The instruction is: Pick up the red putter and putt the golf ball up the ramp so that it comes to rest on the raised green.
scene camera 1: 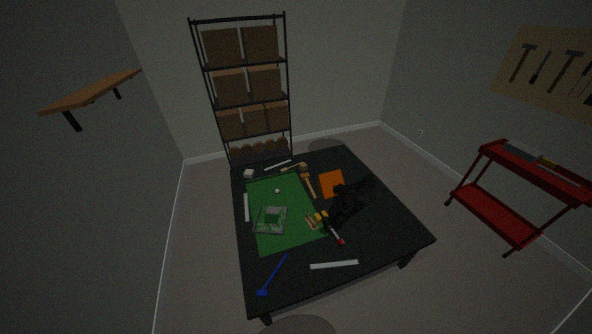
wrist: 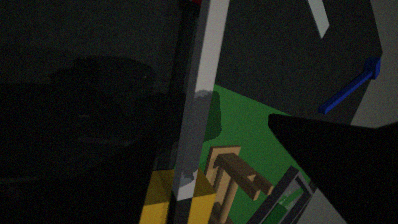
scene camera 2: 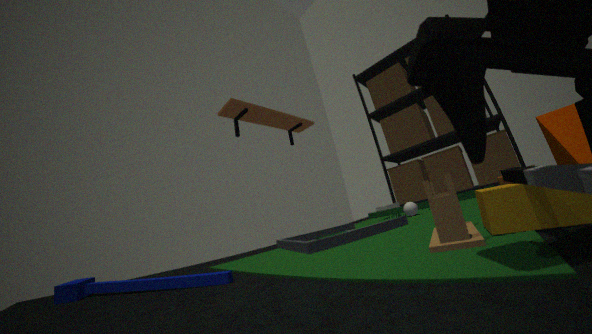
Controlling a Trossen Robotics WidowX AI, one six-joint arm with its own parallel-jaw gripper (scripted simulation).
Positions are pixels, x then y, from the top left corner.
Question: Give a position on a blue putter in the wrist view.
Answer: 372, 67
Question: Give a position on a green mat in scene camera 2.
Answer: At 401, 255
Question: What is my gripper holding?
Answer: Nothing.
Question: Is my gripper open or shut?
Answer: Open.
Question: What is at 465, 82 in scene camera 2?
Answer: My gripper.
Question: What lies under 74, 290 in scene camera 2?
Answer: A blue putter.
